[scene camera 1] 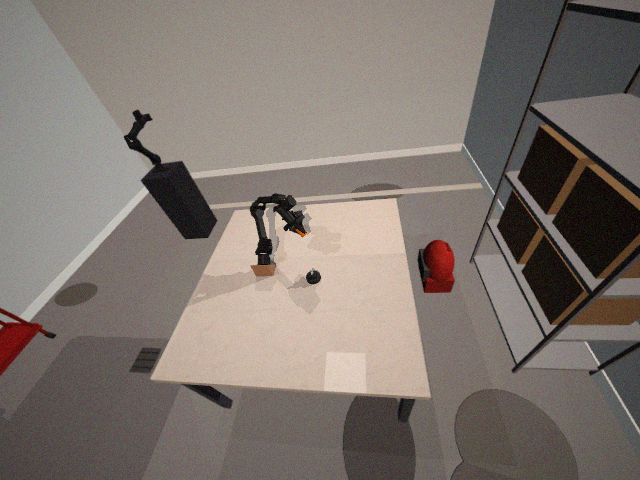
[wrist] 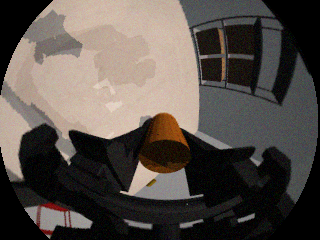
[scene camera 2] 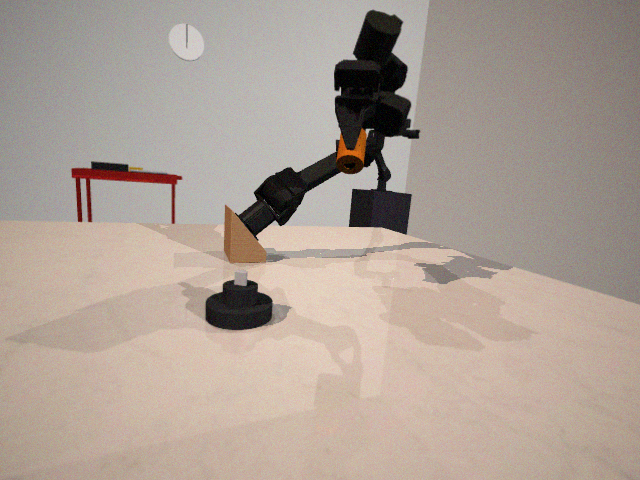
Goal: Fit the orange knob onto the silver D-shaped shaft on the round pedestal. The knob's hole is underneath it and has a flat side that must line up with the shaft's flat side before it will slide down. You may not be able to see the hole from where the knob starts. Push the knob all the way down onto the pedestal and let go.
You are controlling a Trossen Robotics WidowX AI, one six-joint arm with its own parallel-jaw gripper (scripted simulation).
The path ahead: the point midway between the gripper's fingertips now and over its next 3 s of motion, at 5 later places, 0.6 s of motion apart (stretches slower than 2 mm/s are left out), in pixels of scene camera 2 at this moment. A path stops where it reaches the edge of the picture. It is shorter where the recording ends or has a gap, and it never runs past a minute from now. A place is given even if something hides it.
My gripper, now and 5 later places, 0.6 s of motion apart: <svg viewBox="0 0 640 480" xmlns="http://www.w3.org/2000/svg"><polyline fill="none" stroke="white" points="349,160 352,140 349,158 346,186 345,210 342,260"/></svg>
